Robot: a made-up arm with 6 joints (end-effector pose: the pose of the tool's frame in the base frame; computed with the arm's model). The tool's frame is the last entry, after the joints.
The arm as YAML. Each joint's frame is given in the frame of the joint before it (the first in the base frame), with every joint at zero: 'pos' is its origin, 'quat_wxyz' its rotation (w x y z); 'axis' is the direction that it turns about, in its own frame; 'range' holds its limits. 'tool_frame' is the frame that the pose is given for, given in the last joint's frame.
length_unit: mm
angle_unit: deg
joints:
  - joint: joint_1
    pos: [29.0, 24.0, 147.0]
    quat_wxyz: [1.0, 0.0, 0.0, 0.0]
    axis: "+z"
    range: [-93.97, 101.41]
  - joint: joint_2
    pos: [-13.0, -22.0, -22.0]
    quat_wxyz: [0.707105, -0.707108, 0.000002, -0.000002]
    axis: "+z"
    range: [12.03, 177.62]
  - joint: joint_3
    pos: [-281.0, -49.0, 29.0]
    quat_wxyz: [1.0, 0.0, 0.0, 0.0]
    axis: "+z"
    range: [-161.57, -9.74]
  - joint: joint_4
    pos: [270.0, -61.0, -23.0]
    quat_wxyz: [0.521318, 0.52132, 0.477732, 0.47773]
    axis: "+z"
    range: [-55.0, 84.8]
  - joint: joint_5
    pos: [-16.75, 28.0, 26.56]
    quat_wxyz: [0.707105, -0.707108, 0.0, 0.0]
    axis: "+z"
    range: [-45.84, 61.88]
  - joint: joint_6
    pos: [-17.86, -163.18, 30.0]
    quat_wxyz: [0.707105, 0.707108, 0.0, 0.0]
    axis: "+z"
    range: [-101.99, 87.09]
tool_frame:
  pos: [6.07, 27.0, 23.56]
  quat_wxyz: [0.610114, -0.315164, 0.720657, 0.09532]
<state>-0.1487 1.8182 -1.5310 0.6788 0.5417 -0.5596</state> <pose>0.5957 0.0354 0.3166 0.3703 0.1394 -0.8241 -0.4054</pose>
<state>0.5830 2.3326 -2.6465 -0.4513 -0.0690 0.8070</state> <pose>0.5169 0.4467 0.5375 0.0249 -0.5147 0.7451 0.4234</pose>
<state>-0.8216 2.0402 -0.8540 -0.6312 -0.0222 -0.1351</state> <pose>0.3446 -0.2141 -0.0756 0.5684 -0.1743 -0.7681 -0.2378</pose>
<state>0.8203 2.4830 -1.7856 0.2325 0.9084 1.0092</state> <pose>0.3601 0.5025 -0.0374 0.6994 -0.1551 -0.5174 -0.4681</pose>
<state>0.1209 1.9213 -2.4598 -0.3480 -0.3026 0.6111</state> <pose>0.4652 0.1742 0.7306 0.3015 -0.4201 0.8022 0.2985</pose>
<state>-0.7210 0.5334 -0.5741 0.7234 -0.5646 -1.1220</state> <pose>0.1596 -0.1440 0.5293 0.2015 0.3670 0.9080 0.0172</pose>
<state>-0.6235 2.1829 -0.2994 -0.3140 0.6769 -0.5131</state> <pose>0.0517 0.0417 -0.0893 0.9304 0.0030 -0.2175 -0.2951</pose>
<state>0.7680 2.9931 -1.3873 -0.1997 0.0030 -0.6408</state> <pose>0.2257 0.2989 -0.3670 0.7116 0.3801 -0.5098 0.2988</pose>
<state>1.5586 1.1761 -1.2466 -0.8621 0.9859 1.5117</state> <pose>0.0937 0.3966 0.3865 0.4165 0.3449 -0.7288 -0.4201</pose>
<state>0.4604 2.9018 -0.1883 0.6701 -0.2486 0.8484</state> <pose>-0.0196 -0.0140 -0.2303 0.5131 -0.6662 -0.4454 -0.3075</pose>
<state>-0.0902 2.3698 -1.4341 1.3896 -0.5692 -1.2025</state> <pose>0.6337 -0.1436 0.0163 0.2836 -0.2618 -0.8653 -0.3197</pose>
